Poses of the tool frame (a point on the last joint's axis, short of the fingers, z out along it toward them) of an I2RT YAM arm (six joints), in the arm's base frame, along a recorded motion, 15 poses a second.
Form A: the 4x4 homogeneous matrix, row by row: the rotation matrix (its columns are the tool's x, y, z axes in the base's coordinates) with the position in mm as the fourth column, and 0 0 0 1 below. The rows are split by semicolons.
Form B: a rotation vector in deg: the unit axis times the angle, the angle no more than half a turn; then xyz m. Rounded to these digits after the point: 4 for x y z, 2 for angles.
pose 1, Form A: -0.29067, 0.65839, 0.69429, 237.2; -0.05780, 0.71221, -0.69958, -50.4; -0.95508, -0.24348, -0.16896, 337.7; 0, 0, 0, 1
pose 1, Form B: 27.52, 99.53, -43.22, 0.2372, -0.0504, 0.3377
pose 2, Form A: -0.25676, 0.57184, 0.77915, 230.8; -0.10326, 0.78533, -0.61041, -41.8; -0.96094, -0.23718, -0.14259, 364.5; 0, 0, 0, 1
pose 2, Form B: 21.15, 98.62, -38.26, 0.2308, -0.0418, 0.3645
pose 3, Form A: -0.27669, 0.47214, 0.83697, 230.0; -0.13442, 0.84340, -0.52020, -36.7; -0.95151, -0.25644, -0.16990, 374.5; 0, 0, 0, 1
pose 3, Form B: 14.88, 100.88, -34.21, 0.2300, -0.0367, 0.3745
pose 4, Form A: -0.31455, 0.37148, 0.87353, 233.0; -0.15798, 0.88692, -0.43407, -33.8; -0.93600, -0.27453, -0.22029, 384.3; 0, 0, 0, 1
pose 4, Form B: 9.18, 104.15, -30.47, 0.2330, -0.0338, 0.3843
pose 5, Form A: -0.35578, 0.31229, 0.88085, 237.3; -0.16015, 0.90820, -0.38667, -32.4; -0.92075, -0.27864, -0.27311, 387.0; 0, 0, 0, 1
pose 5, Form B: 6.43, 107.31, -28.14, 0.2373, -0.0324, 0.3870
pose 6, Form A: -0.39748, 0.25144, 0.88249, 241.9; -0.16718, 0.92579, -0.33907, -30.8; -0.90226, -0.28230, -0.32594, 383.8; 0, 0, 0, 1
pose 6, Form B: 3.51, 110.45, -25.91, 0.2419, -0.0308, 0.3838
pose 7, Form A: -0.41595, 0.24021, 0.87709, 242.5; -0.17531, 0.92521, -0.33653, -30.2; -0.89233, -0.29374, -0.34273, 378.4; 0, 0, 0, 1
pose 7, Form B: 2.70, 111.56, -26.20, 0.2425, -0.0302, 0.3784
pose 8, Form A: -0.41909, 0.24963, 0.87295, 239.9; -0.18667, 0.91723, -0.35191, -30.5; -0.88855, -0.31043, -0.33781, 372.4; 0, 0, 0, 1
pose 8, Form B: 2.62, 111.43, -27.60, 0.2399, -0.0305, 0.3724
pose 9, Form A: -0.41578, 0.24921, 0.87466, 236.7; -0.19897, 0.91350, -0.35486, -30.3; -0.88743, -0.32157, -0.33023, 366.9; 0, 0, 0, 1
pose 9, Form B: 2.10, 111.04, -28.24, 0.2367, -0.0303, 0.3669
